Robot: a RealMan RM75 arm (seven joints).
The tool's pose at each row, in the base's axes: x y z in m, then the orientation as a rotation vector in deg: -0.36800 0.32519 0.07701 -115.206 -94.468 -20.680; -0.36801 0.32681 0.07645 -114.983 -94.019 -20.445; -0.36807 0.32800 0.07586 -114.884 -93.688 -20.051; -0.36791 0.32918 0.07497 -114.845 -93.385 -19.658; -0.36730 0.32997 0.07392 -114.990 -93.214 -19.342; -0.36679 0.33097 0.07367 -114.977 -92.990 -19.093; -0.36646 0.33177 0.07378 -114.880 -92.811 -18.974; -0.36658 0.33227 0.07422 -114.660 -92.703 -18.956; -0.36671 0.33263 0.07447 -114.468 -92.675 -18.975; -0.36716 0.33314 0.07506 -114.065 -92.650 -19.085; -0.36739 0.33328 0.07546 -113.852 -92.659 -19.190; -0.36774 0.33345 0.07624 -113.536 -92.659 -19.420; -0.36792 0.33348 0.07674 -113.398 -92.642 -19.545; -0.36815 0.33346 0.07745 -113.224 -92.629 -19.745; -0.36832 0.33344 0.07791 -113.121 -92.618 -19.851
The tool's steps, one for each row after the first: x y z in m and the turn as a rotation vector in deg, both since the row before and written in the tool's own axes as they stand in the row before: 0.00106 -0.00010 0.00134 0.405 0.225 0.244; 0.00067 -0.00008 0.00114 0.372 0.028 0.250; 0.00056 0.00021 0.00136 0.323 -0.016 0.254; 0.00027 0.00073 0.00122 0.119 -0.135 0.224; 0.00083 0.00042 0.00068 0.205 -0.001 0.185; 0.00080 0.00018 0.00030 0.181 0.080 0.100; 0.00061 -0.00029 -0.00007 0.190 0.151 -0.010; 0.00039 -0.00024 0.00001 0.128 0.115 -0.057; 0.00061 -0.00065 -0.00014 0.222 0.258 -0.157; 0.00026 -0.00034 -0.00022 0.086 0.148 -0.107; 0.00046 -0.00056 -0.00049 0.092 0.262 -0.167; 0.00024 -0.00030 -0.00036 0.032 0.135 -0.068; 0.00030 -0.00040 -0.00055 0.015 0.186 -0.100; 0.00018 -0.00028 -0.00036 0.016 0.106 -0.055
